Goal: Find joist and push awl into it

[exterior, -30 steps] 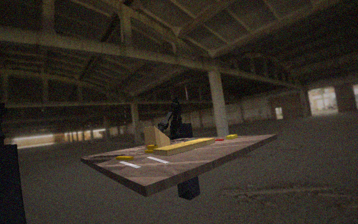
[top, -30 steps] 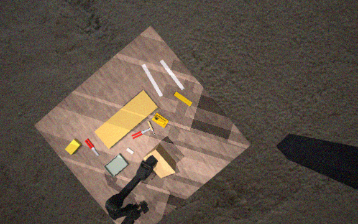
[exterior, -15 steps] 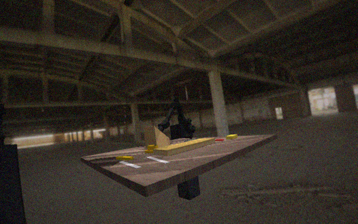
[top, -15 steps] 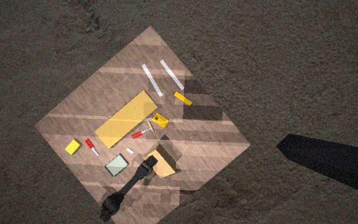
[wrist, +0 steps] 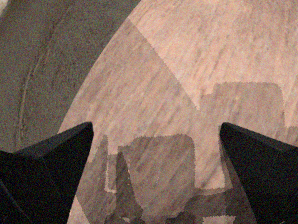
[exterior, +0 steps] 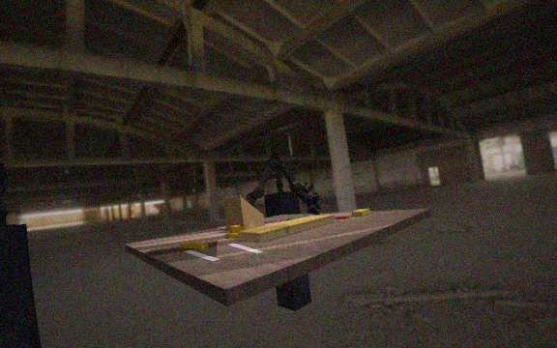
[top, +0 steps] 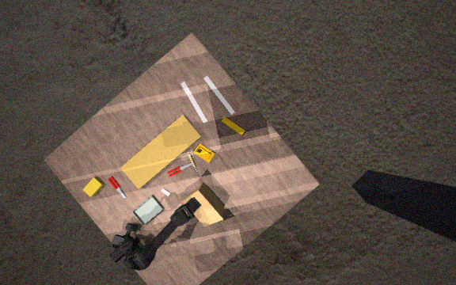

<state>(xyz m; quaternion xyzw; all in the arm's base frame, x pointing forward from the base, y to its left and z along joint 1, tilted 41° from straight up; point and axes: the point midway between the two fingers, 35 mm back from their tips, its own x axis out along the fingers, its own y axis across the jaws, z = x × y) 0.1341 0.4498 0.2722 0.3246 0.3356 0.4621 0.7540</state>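
My gripper tip is now 75 cm to the left of the square indicator, 7 cm short of it and 4 cm below it. The rest, counted from my gripper tip: yellow block: 37 cm ahead, 7 cm to the right, 1 cm below; small white piece: 40 cm to the right, 2 cm below, 2 cm ahead; grey-green tray: 23 cm to the right, 2 cm ahead, 1 cm below.
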